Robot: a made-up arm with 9 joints.
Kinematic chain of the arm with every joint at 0, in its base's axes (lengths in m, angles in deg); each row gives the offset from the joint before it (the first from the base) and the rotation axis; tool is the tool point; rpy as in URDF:
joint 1: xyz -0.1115 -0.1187 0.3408 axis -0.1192 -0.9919 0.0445
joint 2: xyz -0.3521 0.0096 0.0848 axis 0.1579 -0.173 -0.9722
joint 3: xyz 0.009 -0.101 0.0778 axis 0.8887 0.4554 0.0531
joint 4: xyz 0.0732 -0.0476 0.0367 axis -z
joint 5: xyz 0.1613 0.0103 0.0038 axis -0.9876 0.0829 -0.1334
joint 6: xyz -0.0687 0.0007 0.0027 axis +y
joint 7: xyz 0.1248 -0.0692 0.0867 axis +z
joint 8: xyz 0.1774 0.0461 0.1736 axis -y
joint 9: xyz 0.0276 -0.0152 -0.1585 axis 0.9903 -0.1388 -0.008
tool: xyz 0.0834 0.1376 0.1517 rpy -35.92 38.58 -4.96
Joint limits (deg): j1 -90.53..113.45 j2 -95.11..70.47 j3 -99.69..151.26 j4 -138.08..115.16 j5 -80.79..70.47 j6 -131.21..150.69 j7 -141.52..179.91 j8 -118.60..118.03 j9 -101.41..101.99
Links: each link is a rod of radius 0.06 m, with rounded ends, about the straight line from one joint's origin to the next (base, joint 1, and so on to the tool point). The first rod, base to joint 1, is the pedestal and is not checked.
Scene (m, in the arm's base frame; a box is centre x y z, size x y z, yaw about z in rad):
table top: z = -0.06
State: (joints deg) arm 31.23 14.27 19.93 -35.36 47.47 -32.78 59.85 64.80 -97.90
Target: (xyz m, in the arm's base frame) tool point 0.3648 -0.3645 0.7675
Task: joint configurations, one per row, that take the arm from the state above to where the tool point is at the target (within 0.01 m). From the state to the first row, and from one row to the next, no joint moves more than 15 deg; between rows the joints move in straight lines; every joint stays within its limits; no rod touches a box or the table.
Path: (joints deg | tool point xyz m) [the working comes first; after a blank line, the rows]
Joints at the target: -20.03 26.03 31.34 -4.70 27.55 -20.50 14.01 79.31 -101.41
Straight joint move there: clear.

1: 18.42 17.21 22.78 -27.70 42.49 -29.71 48.39 68.43 -98.78 | -0.3431 0.2973 0.6974
2: 5.60 20.15 25.64 -20.03 37.51 -26.64 36.93 72.06 -99.66 | -0.0779 0.1551 0.8763
3: -7.21 23.09 28.49 -12.37 32.53 -23.57 25.47 75.68 -100.53 | 0.1912 -0.0796 0.8935
4: -20.03 26.03 31.34 -4.70 27.55 -20.50 14.01 79.31 -101.41 | 0.3649 -0.3645 0.7674

